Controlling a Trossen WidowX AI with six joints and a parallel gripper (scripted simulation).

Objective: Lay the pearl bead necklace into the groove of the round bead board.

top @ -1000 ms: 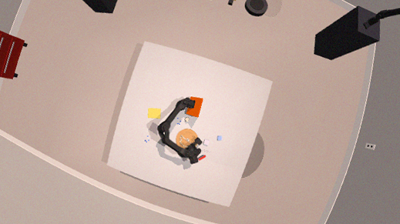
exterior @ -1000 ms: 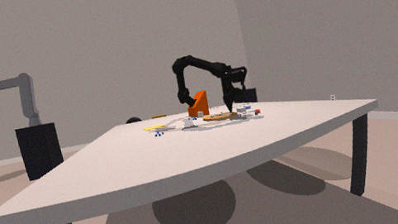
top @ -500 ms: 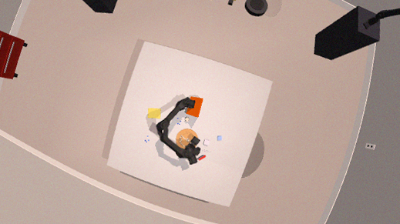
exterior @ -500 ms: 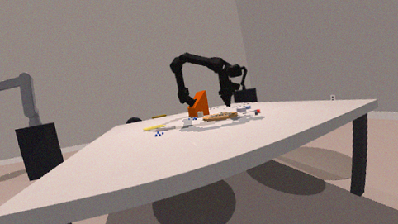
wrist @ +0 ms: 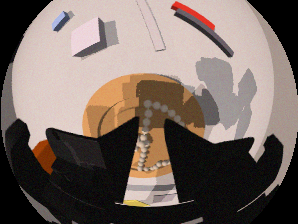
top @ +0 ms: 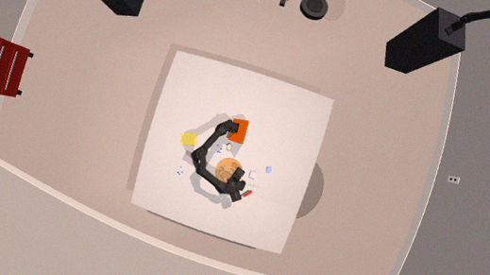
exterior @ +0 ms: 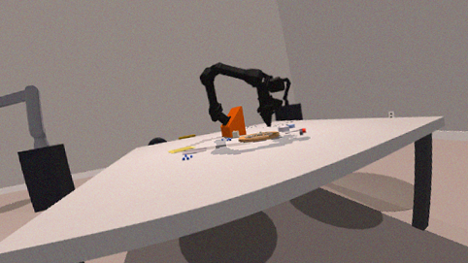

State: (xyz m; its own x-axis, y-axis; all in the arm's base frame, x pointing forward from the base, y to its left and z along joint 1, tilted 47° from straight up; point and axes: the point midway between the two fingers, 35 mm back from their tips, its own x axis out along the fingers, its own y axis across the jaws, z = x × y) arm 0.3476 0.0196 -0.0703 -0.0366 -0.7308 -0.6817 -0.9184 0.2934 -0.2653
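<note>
My gripper tip is 5 cm to the left of the round tan bead board, 4 cm above it and 3 cm past it. From my gripper tip the other things lie so: tool 11 cm ahead, 10 cm to the left, 4 cm below; then white square 13 cm to the left, 5 cm behind, 3 cm below; then pale blue cube 24 cm to the left, 11 cm behind, 4 cm below.
</note>
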